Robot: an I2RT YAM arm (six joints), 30 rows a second.
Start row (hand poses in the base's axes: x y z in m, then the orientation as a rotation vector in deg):
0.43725, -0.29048, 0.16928, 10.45, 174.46, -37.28
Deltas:
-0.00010, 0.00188, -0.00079, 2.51, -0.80, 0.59
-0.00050, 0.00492, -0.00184, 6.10, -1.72, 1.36
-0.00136, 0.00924, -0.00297, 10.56, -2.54, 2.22
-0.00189, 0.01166, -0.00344, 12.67, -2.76, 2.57
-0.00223, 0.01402, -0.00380, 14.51, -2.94, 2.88
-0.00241, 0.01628, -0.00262, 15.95, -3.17, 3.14
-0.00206, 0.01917, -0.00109, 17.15, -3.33, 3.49
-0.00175, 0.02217, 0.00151, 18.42, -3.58, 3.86
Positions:
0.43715, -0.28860, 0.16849, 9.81, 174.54, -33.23
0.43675, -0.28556, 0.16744, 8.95, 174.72, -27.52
0.43589, -0.28124, 0.16631, 7.94, 175.01, -20.52
0.43536, -0.27882, 0.16584, 7.49, 175.22, -17.26
0.43502, -0.27646, 0.16548, 7.10, 175.37, -14.41
0.43484, -0.27420, 0.16666, 6.78, 175.36, -12.16
0.43519, -0.27131, 0.16819, 6.31, 175.34, -10.30
0.43550, -0.26831, 0.17079, 5.84, 175.22, -8.31

